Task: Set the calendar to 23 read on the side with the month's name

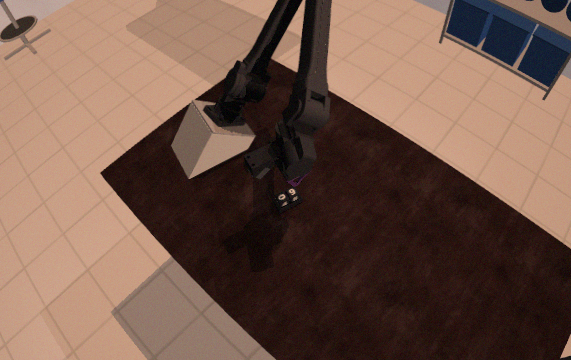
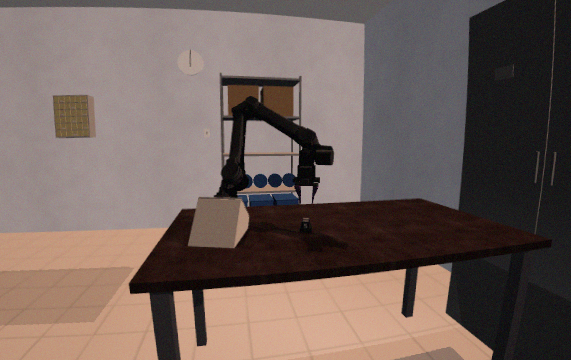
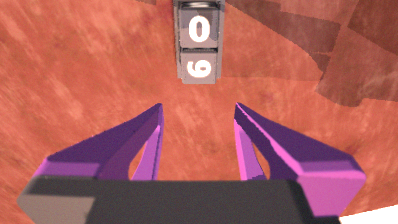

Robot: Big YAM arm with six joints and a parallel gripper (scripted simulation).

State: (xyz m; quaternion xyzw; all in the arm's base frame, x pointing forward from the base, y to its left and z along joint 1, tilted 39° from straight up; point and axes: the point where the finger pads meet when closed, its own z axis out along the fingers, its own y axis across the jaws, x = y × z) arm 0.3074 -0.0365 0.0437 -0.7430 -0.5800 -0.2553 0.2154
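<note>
Right now my hand is 10 cm above the dark tray and 2 cm to the left of it.
</note>
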